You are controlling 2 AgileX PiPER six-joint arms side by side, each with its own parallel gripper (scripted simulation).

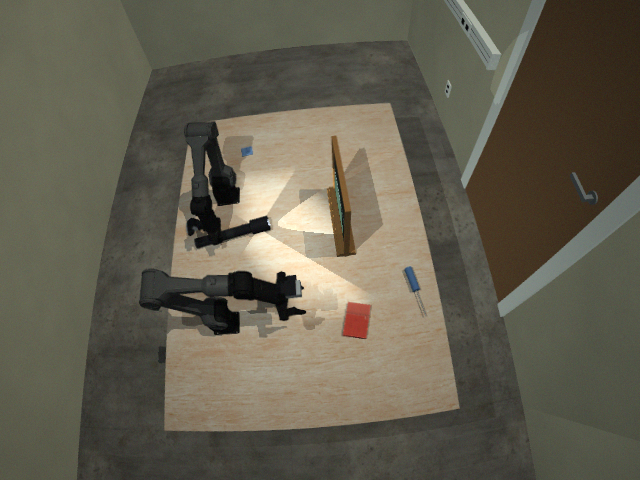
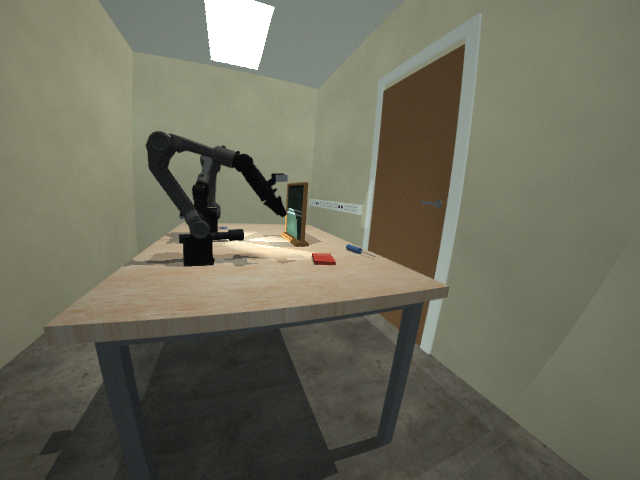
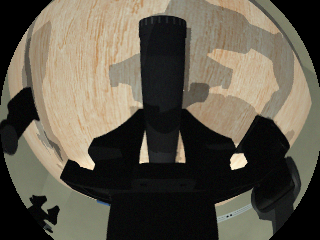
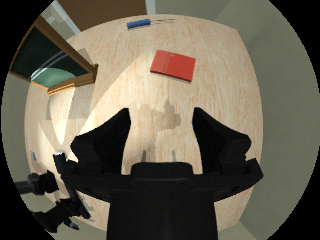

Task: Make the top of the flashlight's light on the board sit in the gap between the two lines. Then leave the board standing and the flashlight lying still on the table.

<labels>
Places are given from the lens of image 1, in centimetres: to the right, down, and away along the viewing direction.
black flashlight (image 1: 261, 224): -22, -6, 139
red block (image 1: 357, 315): 13, 26, 125
</labels>
